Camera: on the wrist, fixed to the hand. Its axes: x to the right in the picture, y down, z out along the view.
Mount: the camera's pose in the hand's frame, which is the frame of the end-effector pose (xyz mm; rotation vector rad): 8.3 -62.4 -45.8 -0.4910 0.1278 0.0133
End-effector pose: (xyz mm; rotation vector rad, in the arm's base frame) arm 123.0 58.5 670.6 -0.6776 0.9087 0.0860
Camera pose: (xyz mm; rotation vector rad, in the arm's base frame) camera 117.7 -18.9 676.5 -1.1426 1.0250 0.2866
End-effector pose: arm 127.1 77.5 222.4 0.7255 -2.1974 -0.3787
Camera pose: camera 180.8 21.3 227.4 0.4487 -1.8795 -0.8059
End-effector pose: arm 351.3 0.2 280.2 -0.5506 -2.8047 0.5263
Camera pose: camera 337.4 -36.6 347.3 -0.6643 -2.8014 -0.2031
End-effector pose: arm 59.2 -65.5 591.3 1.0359 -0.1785 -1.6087
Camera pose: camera 46.5 -33.5 521.5 0.7467 0.2844 -1.4666
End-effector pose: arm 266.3 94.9 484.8 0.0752 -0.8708 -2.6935
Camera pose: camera 247.9 114.5 411.7 0.1280 -0.1589 -2.7698
